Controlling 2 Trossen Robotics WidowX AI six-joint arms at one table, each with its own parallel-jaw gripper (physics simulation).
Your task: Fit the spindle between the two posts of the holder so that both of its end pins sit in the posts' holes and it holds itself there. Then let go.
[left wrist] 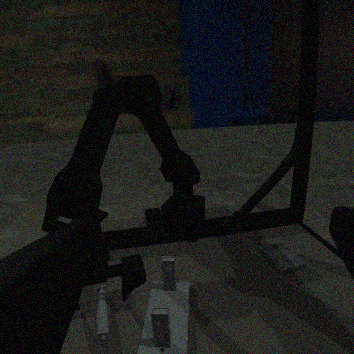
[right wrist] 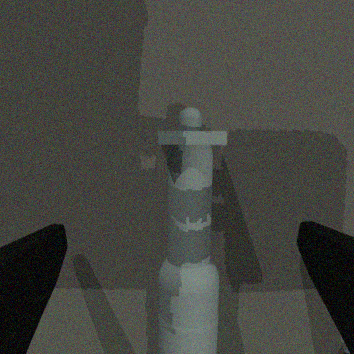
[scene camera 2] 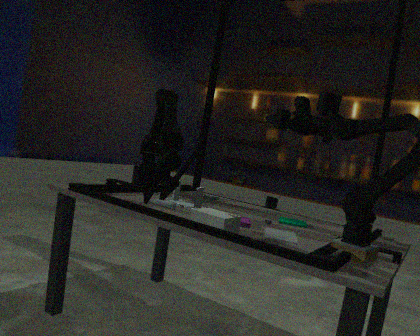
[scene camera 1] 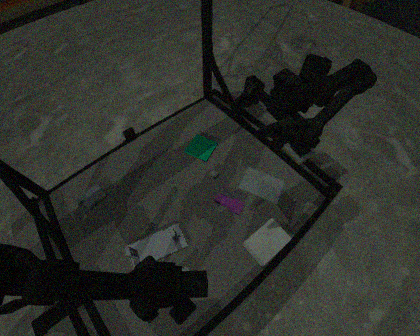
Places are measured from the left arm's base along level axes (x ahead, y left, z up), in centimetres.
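Pixels of known places: left gripper, fingertip midpoint: (left wrist: 213,224) (scene camera 2: 273,119) (scene camera 1: 242,118); right gripper, fingertip midpoint: (left wrist: 101,303) (right wrist: 183,234) (scene camera 2: 153,203); left arm's base, origin of the base link: (scene camera 2: 355,243) (scene camera 1: 300,148); right arm's base, origin of the base link: (left wrist: 183,200).
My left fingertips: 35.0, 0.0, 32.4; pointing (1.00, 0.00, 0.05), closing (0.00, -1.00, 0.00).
Note:
Ahead of a thing's pixels: the offset from my left fingertips to its top centre, as dx, dy, dz.
The pale spindle @[+30.7, +17.9, -34.0] (right wrist: 191,158) (left wrist: 102,312) lies flat on the table beside the holder. In scene camera 1 my right arm hides it. The holder @[+30.3, +5.2, -35.5] (scene camera 1: 157,245) (left wrist: 165,302) is a white base with two short posts and nothing between them. My right gripper (right wrist: 183,234) (scene camera 1: 163,300) (scene camera 2: 157,197) is open and hangs low over the spindle, one finger on each side, apart from it. My left gripper (scene camera 1: 250,88) (scene camera 2: 280,120) is open and empty, high above the far side of the table.
A green tile @[-1.1, -22.5, -35.4] (scene camera 1: 201,147) (scene camera 2: 293,221), a purple block @[+2.1, +3.8, -34.9] (scene camera 1: 229,203) (scene camera 2: 245,222), two pale slabs @[-12.7, +3.7, -35.9] (scene camera 1: 262,184) @[-0.7, +21.6, -31.4] (scene camera 1: 267,241) and a small cube @[+0.7, -8.6, -34.9] (scene camera 1: 214,173) lie on the table. A black frame (scene camera 1: 206,50) runs round the table's edge.

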